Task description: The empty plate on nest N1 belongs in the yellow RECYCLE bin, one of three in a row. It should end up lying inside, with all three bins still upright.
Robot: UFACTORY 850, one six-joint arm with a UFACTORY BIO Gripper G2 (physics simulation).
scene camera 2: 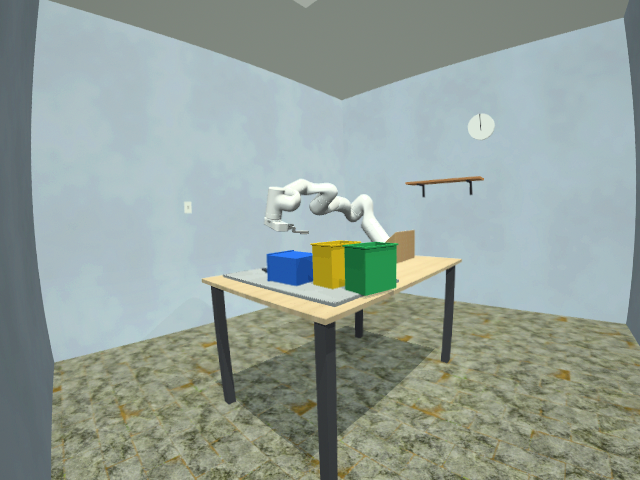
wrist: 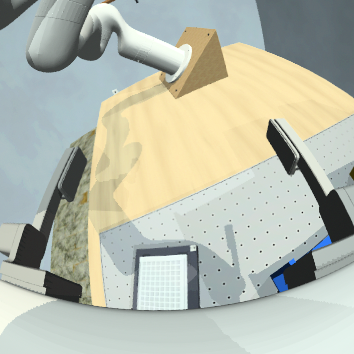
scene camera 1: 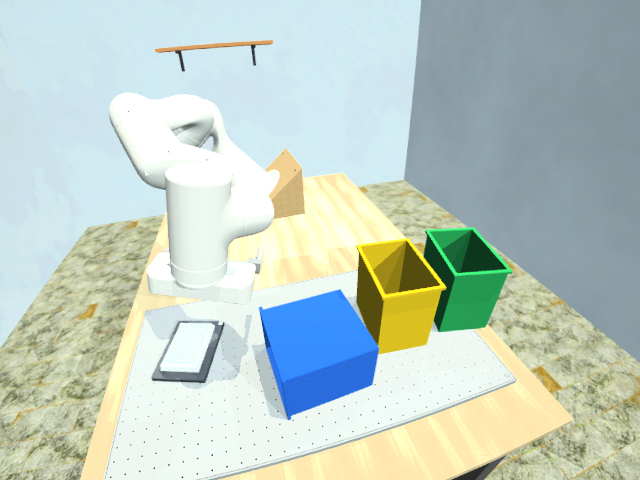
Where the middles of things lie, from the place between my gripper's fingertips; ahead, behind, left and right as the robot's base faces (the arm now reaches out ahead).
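From the white plate (scene camera 1: 187, 350), my gripper is 130 mm to the left, 50 mm short of it and 210 mm above it. Counting from my hand, the blue bin (scene camera 1: 319, 349) is 120 mm to the left, 210 mm ahead and 170 mm below, and the yellow bin (scene camera 1: 398, 292) is 330 mm to the left, 170 mm ahead and 140 mm below. There's a dark nest (scene camera 1: 208, 358) too, 130 mm to the right of my hand, 50 mm ahead of it and 220 mm below it.
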